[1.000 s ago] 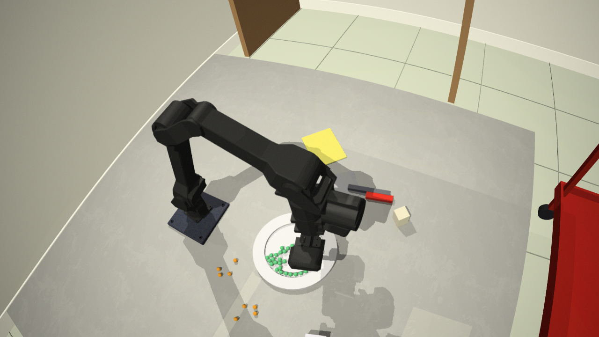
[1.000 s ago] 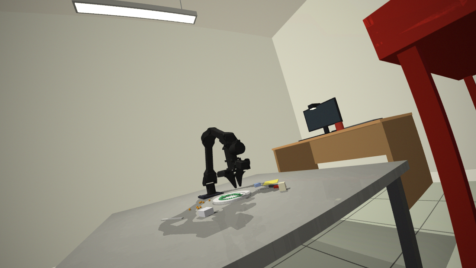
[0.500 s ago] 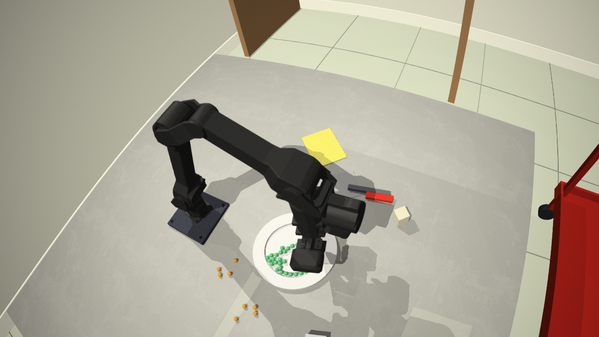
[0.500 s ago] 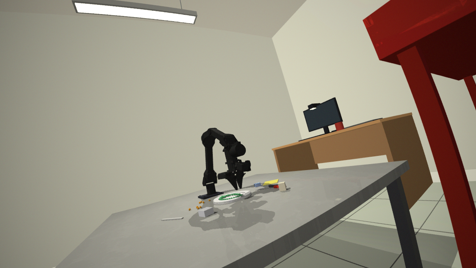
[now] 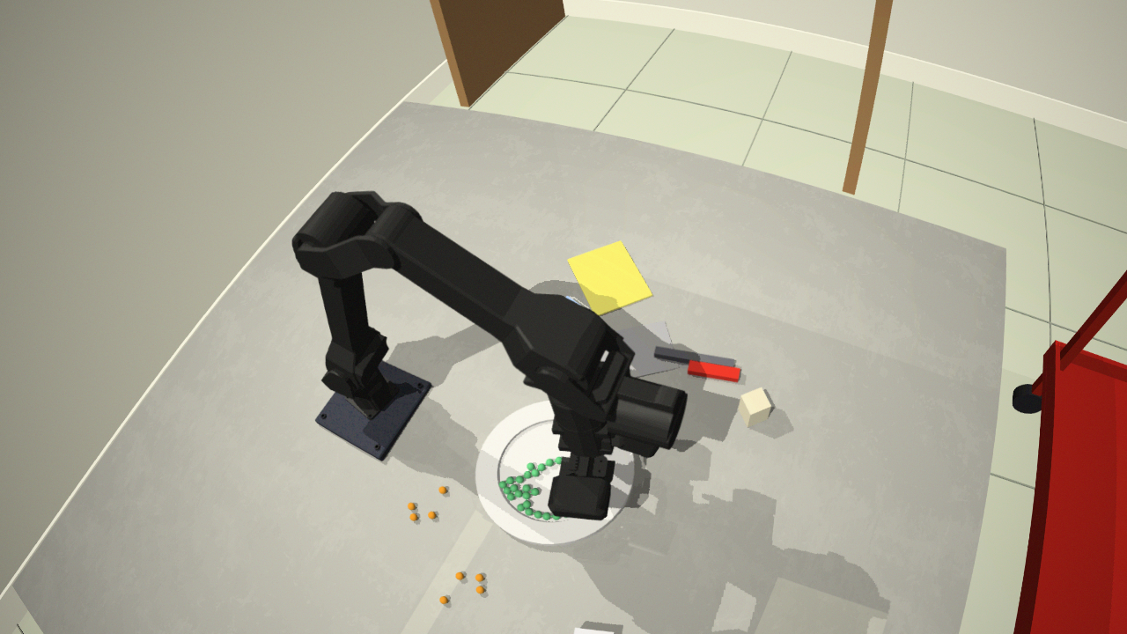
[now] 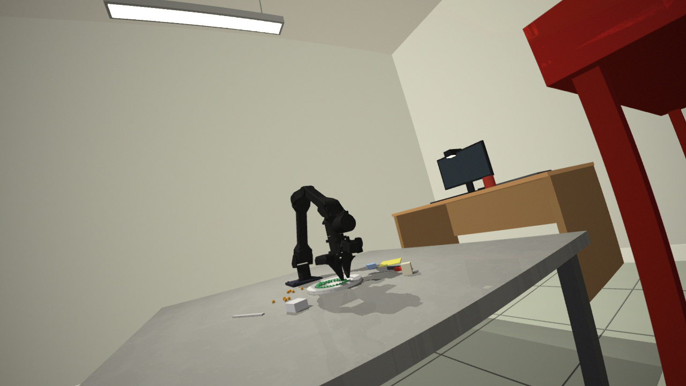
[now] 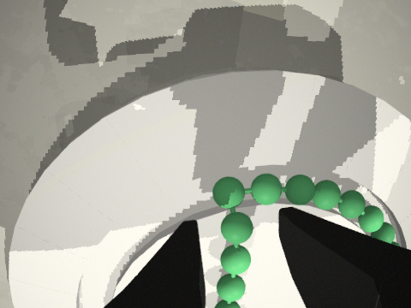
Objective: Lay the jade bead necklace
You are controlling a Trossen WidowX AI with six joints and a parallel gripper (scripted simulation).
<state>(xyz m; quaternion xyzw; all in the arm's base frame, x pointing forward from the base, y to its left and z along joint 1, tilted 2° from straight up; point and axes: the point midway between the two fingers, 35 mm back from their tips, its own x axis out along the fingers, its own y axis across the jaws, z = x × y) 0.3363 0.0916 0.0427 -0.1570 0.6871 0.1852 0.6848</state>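
My gripper tip is now 50 mm past the inner disc, 30 mm to the left of it and 10 mm above it. Round my gripper tip: grey sheet 60 mm behind, 170 mm to the left, 20 mm below; red bar 30 mm ahead, 200 mm to the left, 10 mm below; bead board 50 mm behind, 30 mm to the right, 20 mm below.
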